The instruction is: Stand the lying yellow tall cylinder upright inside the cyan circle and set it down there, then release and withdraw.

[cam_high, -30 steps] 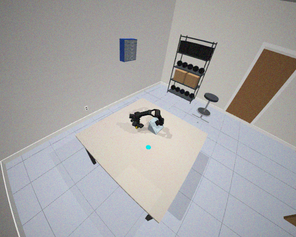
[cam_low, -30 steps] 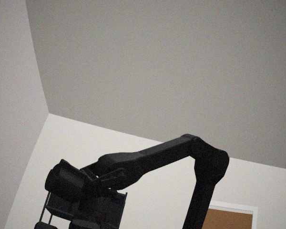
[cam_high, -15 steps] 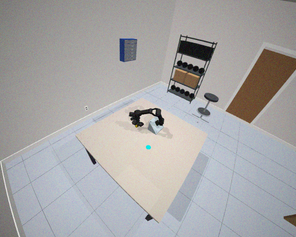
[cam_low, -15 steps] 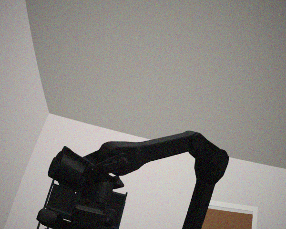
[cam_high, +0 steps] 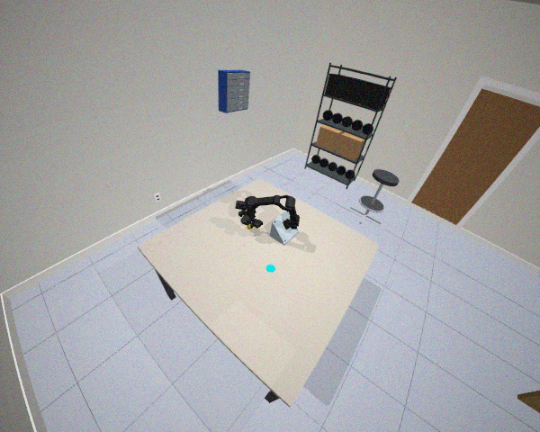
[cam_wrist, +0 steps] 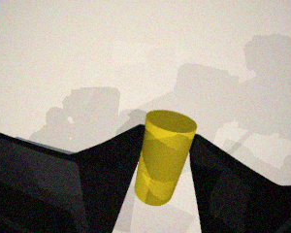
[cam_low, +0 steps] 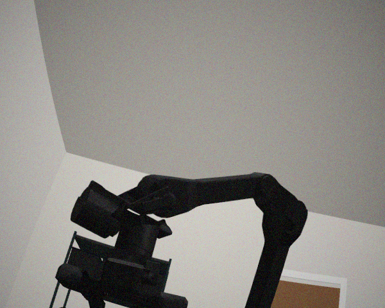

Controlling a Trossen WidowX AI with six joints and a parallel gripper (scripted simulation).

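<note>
The cyan circle lies 120 mm ahead of my gripper tip, 300 mm to the left of it and 80 mm below it. Also, from my gripper tip: yellow tall cylinder: 20 mm behind.
</note>
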